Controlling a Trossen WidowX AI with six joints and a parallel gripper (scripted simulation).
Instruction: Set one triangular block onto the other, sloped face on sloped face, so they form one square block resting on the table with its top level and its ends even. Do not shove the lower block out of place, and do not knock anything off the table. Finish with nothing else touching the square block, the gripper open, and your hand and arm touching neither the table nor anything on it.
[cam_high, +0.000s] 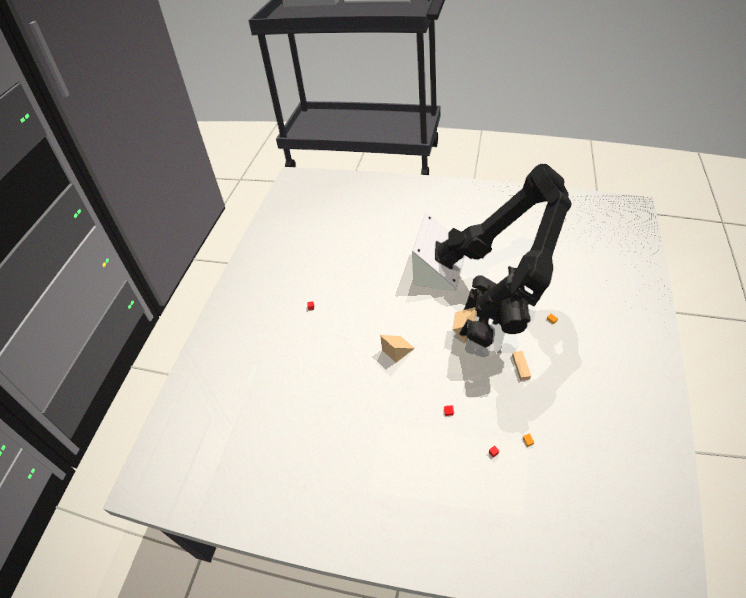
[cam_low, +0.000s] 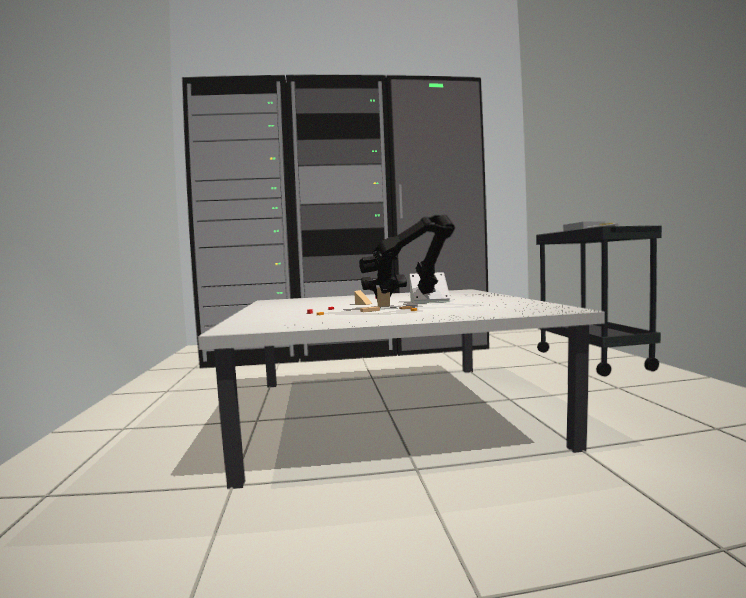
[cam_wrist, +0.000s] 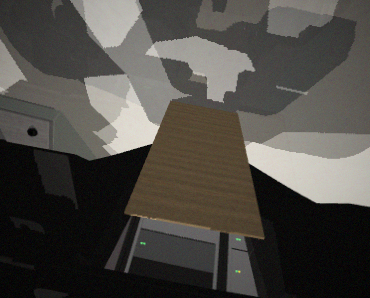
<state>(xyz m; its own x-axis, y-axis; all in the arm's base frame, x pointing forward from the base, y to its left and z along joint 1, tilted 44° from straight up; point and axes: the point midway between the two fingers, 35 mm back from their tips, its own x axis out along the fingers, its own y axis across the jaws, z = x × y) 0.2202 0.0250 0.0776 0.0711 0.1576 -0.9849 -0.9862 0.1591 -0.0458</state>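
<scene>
Now: the triangular block 1 cm above my gripper tip. Round my gripper tip: tan plank (9 cm ahead, 15 cm to the left, 3 cm below).
</scene>
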